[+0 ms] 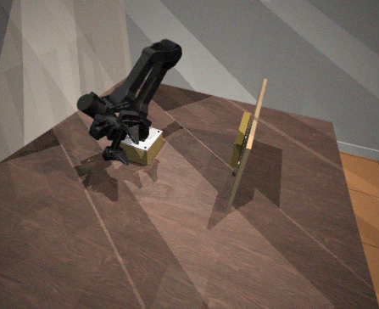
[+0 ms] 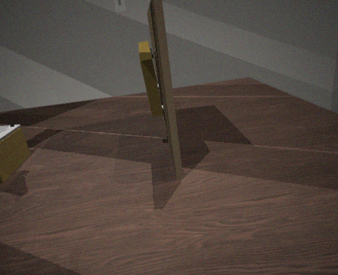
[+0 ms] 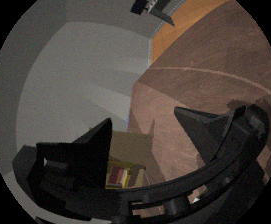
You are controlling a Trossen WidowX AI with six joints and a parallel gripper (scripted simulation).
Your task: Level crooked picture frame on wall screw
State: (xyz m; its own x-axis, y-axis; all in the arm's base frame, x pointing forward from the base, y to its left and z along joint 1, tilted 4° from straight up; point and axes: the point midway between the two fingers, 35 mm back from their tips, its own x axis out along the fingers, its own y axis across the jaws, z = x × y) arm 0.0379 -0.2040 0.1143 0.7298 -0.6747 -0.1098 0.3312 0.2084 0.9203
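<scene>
My gripper tip is now 340 mm short of the picture frame, 220 mm to the right of it and 40 mm above it. The rest, counted from my gripper tip: wooden wall panel 350 mm ahead, 230 mm to the left, 50 mm below.
</scene>
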